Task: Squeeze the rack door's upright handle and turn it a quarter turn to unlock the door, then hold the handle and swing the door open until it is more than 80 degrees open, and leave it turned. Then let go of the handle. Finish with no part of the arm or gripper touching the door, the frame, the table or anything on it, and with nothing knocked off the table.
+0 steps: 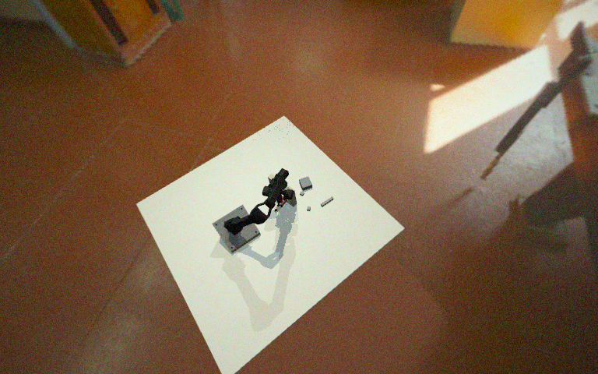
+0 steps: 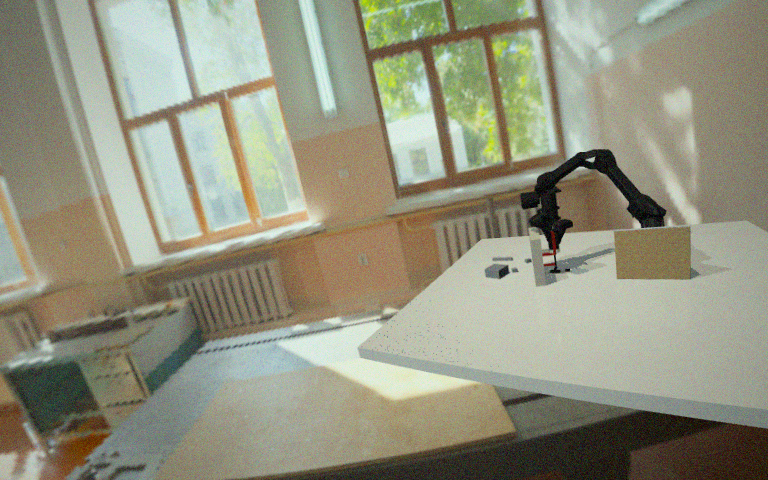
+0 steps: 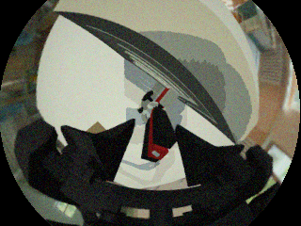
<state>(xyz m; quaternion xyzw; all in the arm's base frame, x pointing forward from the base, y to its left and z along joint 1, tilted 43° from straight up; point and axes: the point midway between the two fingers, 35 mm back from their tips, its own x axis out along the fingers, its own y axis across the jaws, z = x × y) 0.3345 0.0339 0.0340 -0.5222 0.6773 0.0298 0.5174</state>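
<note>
Now: the red handle 10 mm to the left of my gripper tip and 20 mm below it. Round my gripper tip: thin grey bar 280 mm ahead, 130 mm to the right, 110 mm below.
</note>
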